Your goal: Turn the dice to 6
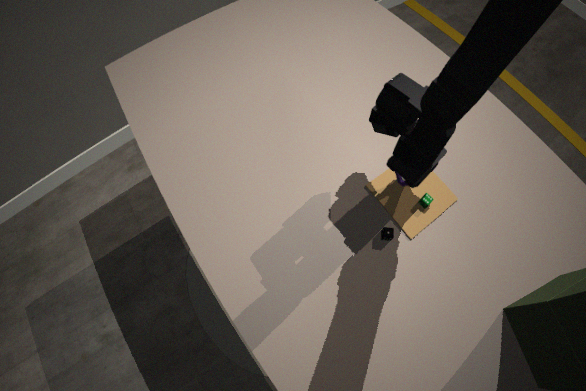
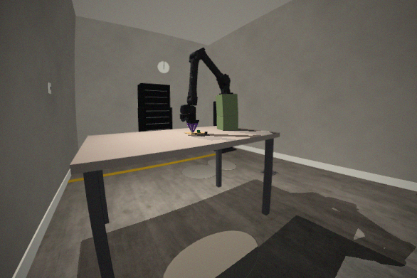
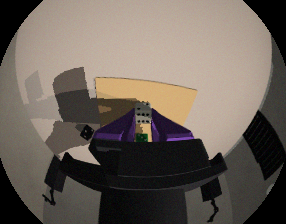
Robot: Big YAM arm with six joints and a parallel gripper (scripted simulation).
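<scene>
Now: hand right at the white die. The rest, counted from my hand: black die (100 mm to the left, 60 mm behind, 10 mm below); then tan mat (30 mm behind, 20 mm below); then green die (60 mm behind, 10 mm below).
</scene>
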